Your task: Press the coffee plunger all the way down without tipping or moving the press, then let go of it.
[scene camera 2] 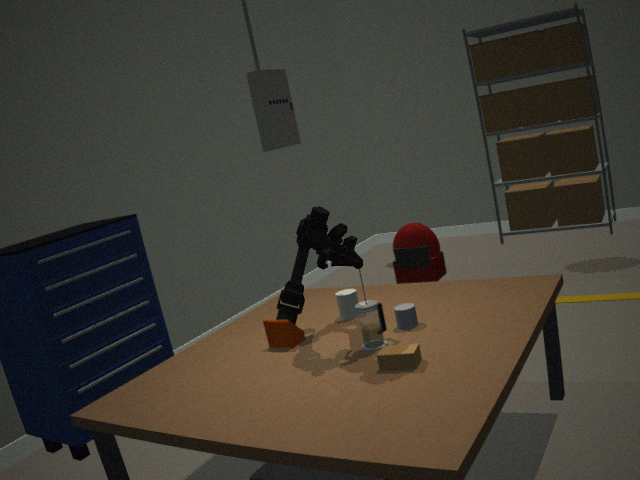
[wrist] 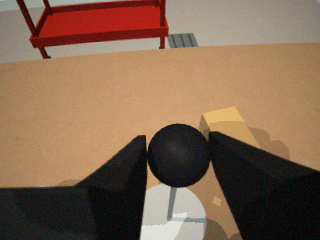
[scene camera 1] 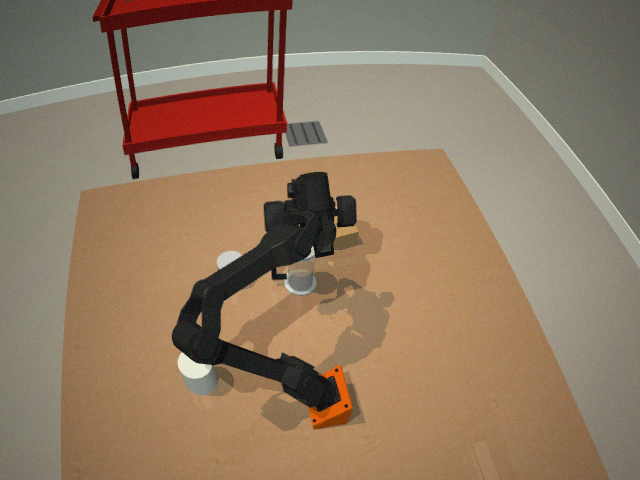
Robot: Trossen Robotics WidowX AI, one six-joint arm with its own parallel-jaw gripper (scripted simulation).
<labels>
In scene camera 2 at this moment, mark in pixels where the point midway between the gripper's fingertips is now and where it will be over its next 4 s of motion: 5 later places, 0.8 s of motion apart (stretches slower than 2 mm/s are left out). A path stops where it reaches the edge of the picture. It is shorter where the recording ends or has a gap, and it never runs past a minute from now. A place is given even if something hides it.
My gripper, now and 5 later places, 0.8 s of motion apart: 359,263; 362,267; 366,276; 370,286; 371,292; 371,293
</labels>
